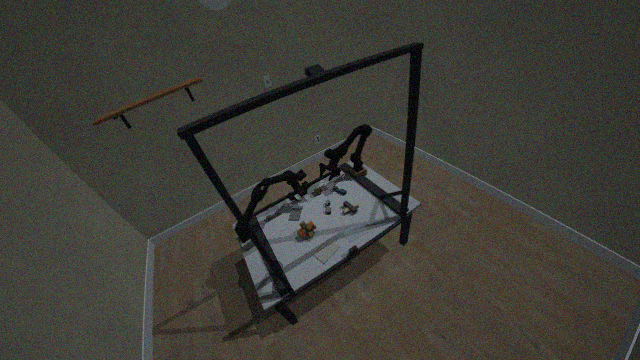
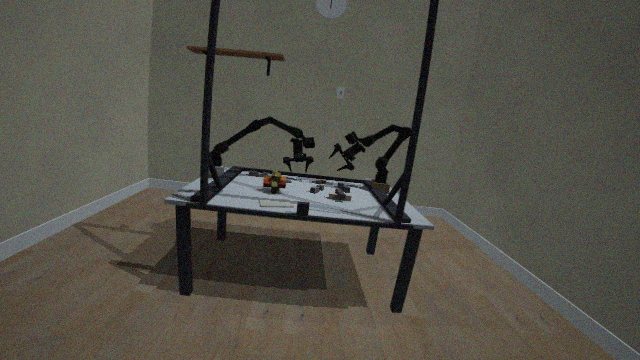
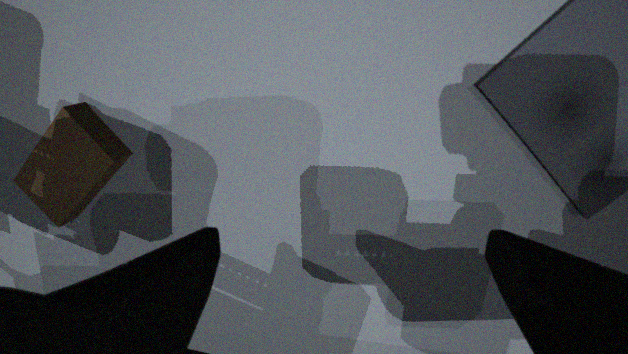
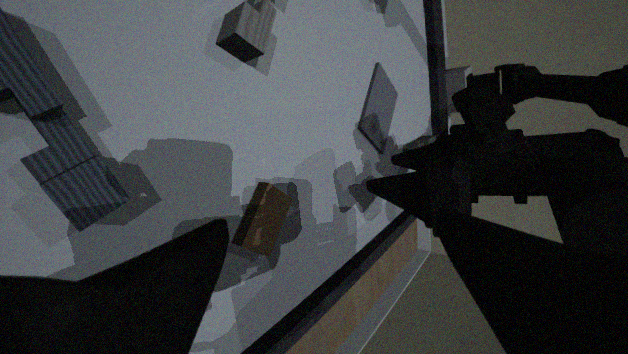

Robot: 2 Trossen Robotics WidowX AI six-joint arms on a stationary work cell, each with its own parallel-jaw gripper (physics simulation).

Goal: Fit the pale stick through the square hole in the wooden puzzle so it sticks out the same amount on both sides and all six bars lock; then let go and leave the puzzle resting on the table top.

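Frame: origin at the left arm's base, x ahead, y left, z up, level; millimetres.
Seen in the pictures: left gripper, fingertip midpoint: [image 1: 302, 197] [image 2: 298, 173] [image 3: 354, 242] [image 4: 380, 171]; right gripper, fingertip midpoint: [image 1: 324, 179] [image 2: 332, 164] [image 4: 333, 225]; left arm's base, origin of the base link: [image 1: 245, 237] [image 2: 215, 165]; right arm's base, origin of the base link: [image 1: 358, 168] [image 2: 380, 181].
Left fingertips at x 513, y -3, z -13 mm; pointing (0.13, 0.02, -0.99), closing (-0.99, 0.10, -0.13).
Note:
Pixels of each thing's top centre, then the offset from my left fingertips to it. "pt": a spot on its surface instead.
- light striped notched piece, middle of its top: [image 2: 317, 186] [image 1: 328, 205] dx +79, dy -208, dz -23 mm
- brown block, middle of its top: [image 3: 59, 172] [image 4: 269, 220] [image 1: 318, 191] dx +148, dy -19, dz -37 mm
- blue-grey notched piece, middle of its top: [image 4: 30, 116] [image 1: 339, 189] dx +259, dy -151, dz -23 mm
- flat grey square, surface spot: [image 3: 555, 115] pt dx -82, dy -29, dz -46 mm
- pale flat square, surface spot: [image 2: 276, 203] [image 1: 328, 251] pt dx -176, dy -471, dz -47 mm
A knobby orange, red and yellow-green block assembly [image 1: 306, 230] [image 2: 274, 182] rests on the table. A smaller cluster of crossed brownish and pale bars [image 1: 349, 208] [image 2: 340, 196] lies apart from it. A light striped notched piece [image 1: 327, 208] [image 2: 316, 189] [image 4: 252, 30] lies between them. I cannot tell which piece is the pale stick; no square hole shows clearly. My left gripper [image 1: 300, 194] [image 2: 300, 168] [image 3: 354, 242] [image 4: 380, 171] is open and empty above the table's far side. My right gripper [image 1: 326, 175] [image 2: 335, 162] [image 4: 333, 225] is open, empty and tilted, also raised.
A brown block [image 1: 317, 191] [image 3: 72, 165] [image 4: 265, 220] and a blue-grey notched piece [image 1: 340, 191] [image 4: 97, 192] lie near the far side. A flat grey square [image 1: 295, 215] [image 3: 555, 115] [image 4: 378, 107] and a pale flat square [image 1: 327, 254] [image 2: 276, 203] lie on the table. Black posts frame it.

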